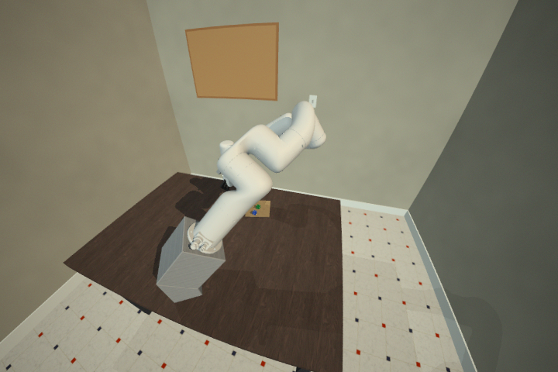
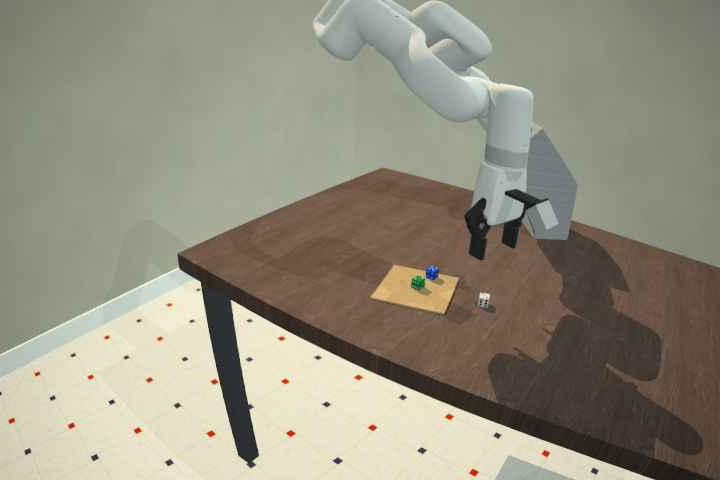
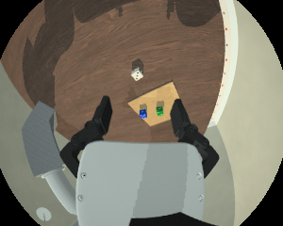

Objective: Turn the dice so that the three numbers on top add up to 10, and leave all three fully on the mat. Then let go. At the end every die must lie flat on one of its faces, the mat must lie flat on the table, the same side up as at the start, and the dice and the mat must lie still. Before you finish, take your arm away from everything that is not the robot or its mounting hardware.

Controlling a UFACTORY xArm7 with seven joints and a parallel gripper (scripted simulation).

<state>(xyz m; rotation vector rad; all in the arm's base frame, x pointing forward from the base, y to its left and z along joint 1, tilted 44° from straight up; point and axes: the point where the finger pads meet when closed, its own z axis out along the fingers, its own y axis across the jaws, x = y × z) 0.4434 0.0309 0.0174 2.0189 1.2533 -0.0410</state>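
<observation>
The white die lies 10 mm behind my hand and 120 mm below it. The rest, counted from my hand: green die (20 mm behind, 130 mm to the right, 110 mm below); tan mat (20 mm behind, 140 mm to the right, 130 mm below); blue die (70 mm behind, 120 mm to the right, 110 mm below).
</observation>
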